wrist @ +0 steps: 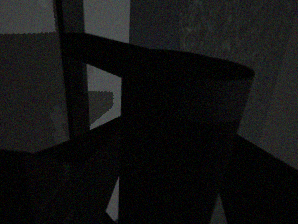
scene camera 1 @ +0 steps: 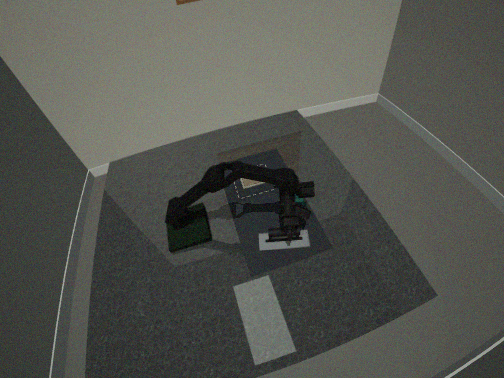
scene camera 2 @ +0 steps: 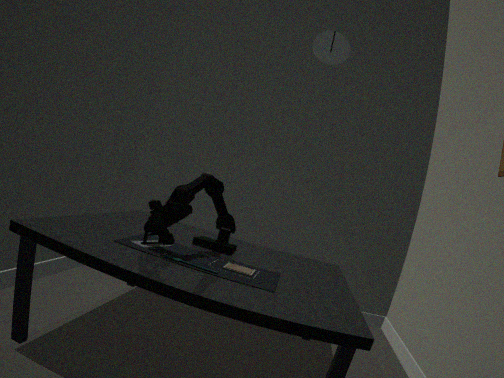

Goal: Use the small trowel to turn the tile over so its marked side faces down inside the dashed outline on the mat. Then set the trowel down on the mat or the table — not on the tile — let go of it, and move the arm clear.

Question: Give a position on a dark mat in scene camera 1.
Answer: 254,215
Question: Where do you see a trowel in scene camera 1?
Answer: At 276,238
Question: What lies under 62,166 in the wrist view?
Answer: My gripper.
